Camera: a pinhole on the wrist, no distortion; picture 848 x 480 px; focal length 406.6 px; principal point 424.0 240.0 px. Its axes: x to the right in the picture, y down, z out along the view. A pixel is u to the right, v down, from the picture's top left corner.
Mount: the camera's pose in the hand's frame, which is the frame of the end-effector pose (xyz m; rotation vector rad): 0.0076 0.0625 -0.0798 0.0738 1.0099 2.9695
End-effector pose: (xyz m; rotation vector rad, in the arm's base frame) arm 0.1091 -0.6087 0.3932 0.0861 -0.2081 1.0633
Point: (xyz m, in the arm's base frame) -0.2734 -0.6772 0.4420
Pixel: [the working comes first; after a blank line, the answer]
In the camera's frame: 0.2477 -0.0760 0.2826

780.4 130.7
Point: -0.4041 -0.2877 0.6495
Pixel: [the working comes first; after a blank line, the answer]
In the camera's frame: -0.0563 -0.2145 0.5992

385.8 94.5
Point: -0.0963 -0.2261 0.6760
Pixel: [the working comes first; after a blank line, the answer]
In the camera's frame: -0.2644 -0.0366 0.4433

181.5 206.4
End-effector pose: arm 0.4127 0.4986 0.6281 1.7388 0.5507 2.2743
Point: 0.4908 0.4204 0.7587
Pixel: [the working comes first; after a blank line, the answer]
In the camera's frame: -0.0457 0.0522 0.1799

320.6 357.9
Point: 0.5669 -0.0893 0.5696
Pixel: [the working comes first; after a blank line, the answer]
In the camera's frame: 0.3480 -0.2871 0.3565

outside the picture
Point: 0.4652 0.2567 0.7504
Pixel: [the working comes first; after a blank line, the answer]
In the camera's frame: 0.0201 -0.0940 0.2228

460.6 68.6
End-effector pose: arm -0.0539 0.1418 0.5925 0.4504 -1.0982 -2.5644
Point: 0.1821 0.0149 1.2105
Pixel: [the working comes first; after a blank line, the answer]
In the camera's frame: 0.2918 -0.2225 0.5457

641.4 74.2
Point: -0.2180 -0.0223 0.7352
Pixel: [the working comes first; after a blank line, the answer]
In the camera's frame: -0.1749 -0.0141 0.1906

50.8 209.9
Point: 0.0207 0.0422 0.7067
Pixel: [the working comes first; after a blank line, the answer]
In the camera's frame: 0.0576 -0.0419 0.1062

644.5 79.6
